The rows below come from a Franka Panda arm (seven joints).
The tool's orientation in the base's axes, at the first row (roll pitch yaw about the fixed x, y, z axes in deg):
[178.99, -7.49, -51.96]
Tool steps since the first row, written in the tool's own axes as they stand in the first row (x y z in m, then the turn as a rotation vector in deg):
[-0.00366, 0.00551, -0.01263, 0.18, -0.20, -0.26]
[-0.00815, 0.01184, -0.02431, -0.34, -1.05, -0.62]
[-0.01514, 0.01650, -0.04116, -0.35, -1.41, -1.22]
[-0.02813, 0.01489, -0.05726, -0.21, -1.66, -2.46]
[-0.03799, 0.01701, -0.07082, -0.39, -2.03, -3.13]
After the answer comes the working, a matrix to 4 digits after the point.
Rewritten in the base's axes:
[-0.00742, 0.00091, 0.01214, 0.25, 0.01, 0.28]
[-0.01593, 0.00185, 0.02324, 0.58, 0.98, 0.55]
[-0.02500, 0.00636, 0.03912, 0.82, 1.28, 1.14]
[-0.03274, 0.01932, 0.05336, 1.02, 1.46, 2.38]
[-0.04133, 0.02725, 0.06555, 1.16, 1.91, 3.02]

The tool's axes in the first row as the columns of a matrix, in the base's axes (rounded; the answer above uses it unrounded):
[0.6110, -0.7889, 0.0664]
[-0.7809, -0.6143, -0.1135]
[0.1304, 0.0175, -0.9913]

